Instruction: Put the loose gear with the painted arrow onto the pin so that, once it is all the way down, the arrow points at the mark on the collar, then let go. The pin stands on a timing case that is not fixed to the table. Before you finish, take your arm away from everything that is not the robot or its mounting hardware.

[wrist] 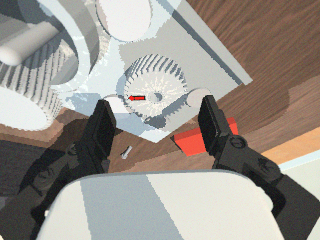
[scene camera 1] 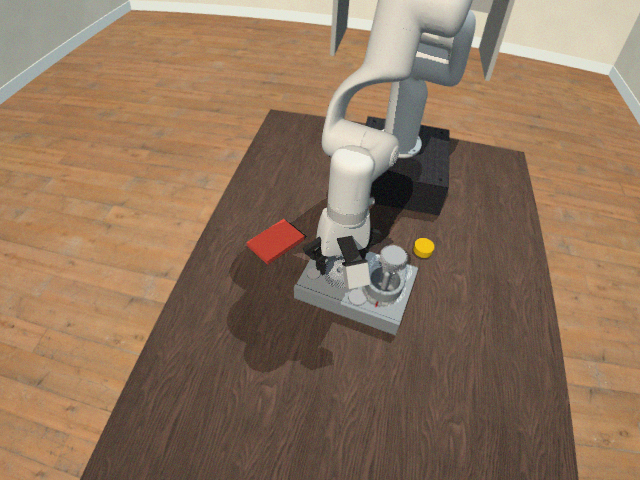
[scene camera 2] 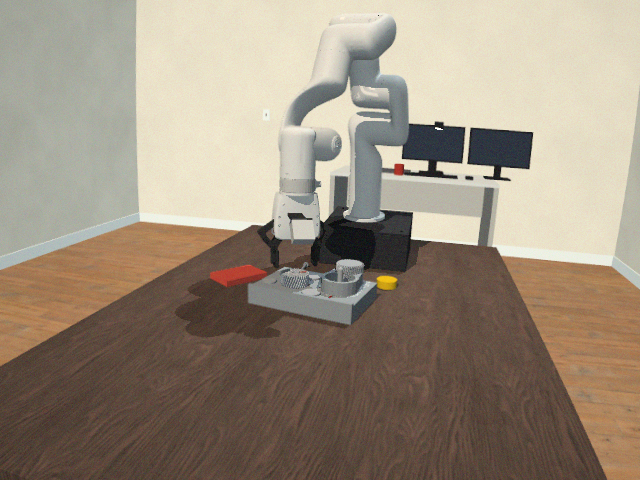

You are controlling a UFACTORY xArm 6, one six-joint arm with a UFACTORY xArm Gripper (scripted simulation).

In view: the gripper (scene camera 1: 340, 265), a gear (wrist: 155, 86), a flat red block (scene camera 1: 269, 245) and a grey timing case (scene camera 1: 386, 300).
The flat red block also shows in the wrist view (wrist: 191, 142) and in scene camera 2 (scene camera 2: 234, 276). The grey timing case shows as well in the wrist view (wrist: 49, 79) and in scene camera 2 (scene camera 2: 344, 296). The gripper is seen too in the wrist view (wrist: 156, 109) and in scene camera 2 (scene camera 2: 295, 265).
